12 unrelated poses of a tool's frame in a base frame.
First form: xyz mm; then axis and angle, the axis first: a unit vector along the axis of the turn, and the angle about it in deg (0 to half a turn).
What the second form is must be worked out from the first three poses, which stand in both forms.
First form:
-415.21 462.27 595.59 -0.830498 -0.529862 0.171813 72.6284
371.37 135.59 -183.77 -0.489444 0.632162 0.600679 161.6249
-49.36 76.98 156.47 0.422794 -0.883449 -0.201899 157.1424
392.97 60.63 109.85 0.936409 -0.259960 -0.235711 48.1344
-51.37 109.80 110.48 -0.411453 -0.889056 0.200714 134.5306
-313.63 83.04 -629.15 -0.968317 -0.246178 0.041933 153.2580
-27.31 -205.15 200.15 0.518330 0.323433 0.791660 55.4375
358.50 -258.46 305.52 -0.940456 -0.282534 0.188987 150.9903
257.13 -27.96 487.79 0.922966 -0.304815 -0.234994 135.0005
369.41 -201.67 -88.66 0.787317 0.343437 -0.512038 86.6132
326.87 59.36 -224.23 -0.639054 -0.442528 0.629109 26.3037
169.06 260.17 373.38 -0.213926 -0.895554 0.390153 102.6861
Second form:
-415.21 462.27 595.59 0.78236 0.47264 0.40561 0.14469 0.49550 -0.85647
371.37 135.59 -183.77 -0.48212 -0.41368 -0.77229 -0.79240 -0.17013 0.58580
-49.36 76.98 156.47 -0.57800 -0.79613 0.17915 -0.63928 0.57820 0.50696
392.97 60.63 109.85 0.95904 -0.25650 0.12018 0.09457 0.68986 0.71774
-51.37 109.80 110.48 -0.41327 0.76542 0.49329 0.47926 0.64344 -0.59690
-313.63 83.04 -629.15 0.88195 0.47013 0.03391 0.43239 -0.77832 -0.45526
-27.31 -205.15 200.15 0.68356 0.72448 -0.08880 -0.57940 0.61257 0.53764
358.50 -258.46 305.52 0.78341 0.58974 -0.19615 0.40643 -0.72490 -0.55617
257.13 -27.96 487.79 0.74712 -0.64643 -0.15472 -0.31410 -0.54850 0.77491
369.41 -201.67 -88.66 0.64232 -0.25672 -0.72216 0.76556 0.17006 0.62048
326.87 59.36 -224.23 0.93874 0.30806 0.15447 -0.24949 0.91673 -0.31201
169.06 260.17 373.38 -0.16379 0.61428 0.77190 -0.14697 0.75854 -0.63484

